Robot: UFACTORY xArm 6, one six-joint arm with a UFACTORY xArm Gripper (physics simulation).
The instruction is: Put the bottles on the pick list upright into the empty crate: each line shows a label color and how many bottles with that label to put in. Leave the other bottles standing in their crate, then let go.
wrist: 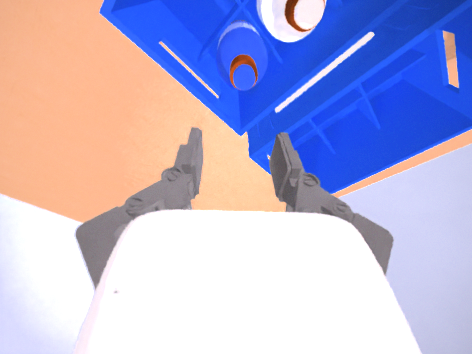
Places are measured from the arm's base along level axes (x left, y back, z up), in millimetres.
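Where they show: gripper, between the fingertips: (238, 146).
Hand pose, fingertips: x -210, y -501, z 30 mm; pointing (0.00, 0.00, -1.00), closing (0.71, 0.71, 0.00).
Observation:
Each offset is from my fingertips to the top centre of the thing. "spot": to the spot under its first point. Level surfaces: height alone.
A blue-capped bottle with a blue label @(dx +2, dy +13, dz -119 mm) (243, 46) stands in the near corner of the blue bottle crate @(spot: dx -95, dy -38, dz -134 mm) (150, 35) at the top of the wrist view. A white-capped bottle with a white label @(dx -5, dy +99, dz -119 mm) (274, 19) stands beside it, cut off by the top edge. The other blue crate @(spot: dx +264, dy +60, dz -148 mm) (345, 165) is at the right, partly shown; no bottle shows in its visible part. My gripper (238, 146) is open with nothing between its fingers. Its fingertips appear below the bottle crate's near corner, with the right finger overlapping the other crate's left corner. The pick list's lines do not show.
A narrow white strip @(spot: dx +83, dy +97, dz -167 mm) (325, 72) runs diagonally between the two crates' interiors. The crate walls and the thin dividers @(dx +217, dy +139, dz -188 mm) (369, 106) stand at the upper right. The orange-tan table top @(dz -282 mm) (75, 110) lies at the left, and a pale surface (425, 215) lies beyond its edge.

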